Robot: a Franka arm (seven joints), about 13 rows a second.
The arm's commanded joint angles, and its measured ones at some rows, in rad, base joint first. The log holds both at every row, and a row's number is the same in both.
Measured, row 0:
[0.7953, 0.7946, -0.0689, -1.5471, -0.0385, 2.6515, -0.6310]
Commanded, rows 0 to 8:
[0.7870, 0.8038, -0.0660, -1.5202, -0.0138, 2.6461, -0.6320]
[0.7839, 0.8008, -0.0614, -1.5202, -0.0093, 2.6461, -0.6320]
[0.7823, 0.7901, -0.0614, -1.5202, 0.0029, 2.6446, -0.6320]
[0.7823, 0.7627, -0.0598, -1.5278, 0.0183, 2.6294, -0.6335]
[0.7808, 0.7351, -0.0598, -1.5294, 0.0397, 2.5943, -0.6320]
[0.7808, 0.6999, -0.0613, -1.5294, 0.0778, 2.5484, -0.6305]
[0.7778, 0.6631, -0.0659, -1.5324, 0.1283, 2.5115, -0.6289]
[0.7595, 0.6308, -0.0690, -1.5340, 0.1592, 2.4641, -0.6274]
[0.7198, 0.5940, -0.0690, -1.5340, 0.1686, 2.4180, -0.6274]
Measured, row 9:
[0.7750, 0.6733, -0.0759, -1.5134, 0.1300, 2.5001, -0.6279]
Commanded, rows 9 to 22:
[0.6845, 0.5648, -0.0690, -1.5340, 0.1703, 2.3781, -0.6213]
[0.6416, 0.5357, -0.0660, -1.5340, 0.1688, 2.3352, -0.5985]
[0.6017, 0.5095, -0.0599, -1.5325, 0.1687, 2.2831, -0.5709]
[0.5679, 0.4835, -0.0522, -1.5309, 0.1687, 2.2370, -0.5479]
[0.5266, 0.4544, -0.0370, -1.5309, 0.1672, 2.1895, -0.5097]
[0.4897, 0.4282, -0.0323, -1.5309, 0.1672, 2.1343, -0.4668]
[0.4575, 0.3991, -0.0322, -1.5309, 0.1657, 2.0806, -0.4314]
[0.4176, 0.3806, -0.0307, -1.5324, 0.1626, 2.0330, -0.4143]
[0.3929, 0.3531, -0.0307, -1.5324, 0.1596, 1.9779, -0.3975]
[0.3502, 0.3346, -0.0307, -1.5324, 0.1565, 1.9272, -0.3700]
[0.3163, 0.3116, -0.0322, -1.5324, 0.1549, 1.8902, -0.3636]
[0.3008, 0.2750, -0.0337, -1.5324, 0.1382, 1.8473, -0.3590]
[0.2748, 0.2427, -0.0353, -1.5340, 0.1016, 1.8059, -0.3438]
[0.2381, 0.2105, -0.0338, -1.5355, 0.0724, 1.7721, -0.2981]
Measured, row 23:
[0.2877, 0.2890, -0.0518, -1.5103, 0.1190, 1.8357, -0.3690]
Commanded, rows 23 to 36:
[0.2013, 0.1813, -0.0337, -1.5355, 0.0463, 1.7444, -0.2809]
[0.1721, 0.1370, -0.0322, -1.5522, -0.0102, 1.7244, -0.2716]
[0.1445, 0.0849, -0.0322, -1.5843, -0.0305, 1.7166, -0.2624]
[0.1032, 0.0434, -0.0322, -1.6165, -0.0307, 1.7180, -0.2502]
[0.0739, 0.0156, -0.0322, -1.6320, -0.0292, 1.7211, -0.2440]
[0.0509, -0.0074, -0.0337, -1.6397, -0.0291, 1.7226, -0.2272]
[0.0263, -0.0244, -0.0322, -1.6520, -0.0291, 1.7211, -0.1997]
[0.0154, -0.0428, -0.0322, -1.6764, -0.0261, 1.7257, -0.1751]
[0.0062, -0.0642, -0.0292, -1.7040, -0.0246, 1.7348, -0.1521]
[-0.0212, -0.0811, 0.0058, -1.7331, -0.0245, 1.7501, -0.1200]
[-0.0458, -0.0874, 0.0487, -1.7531, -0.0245, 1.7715, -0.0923]
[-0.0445, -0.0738, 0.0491, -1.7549, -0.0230, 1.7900, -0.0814]
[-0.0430, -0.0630, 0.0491, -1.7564, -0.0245, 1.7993, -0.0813]
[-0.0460, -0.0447, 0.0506, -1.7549, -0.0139, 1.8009, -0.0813]
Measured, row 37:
[-0.0250, -0.0483, 0.0347, -1.7276, -0.0099, 1.7708, -0.0990]
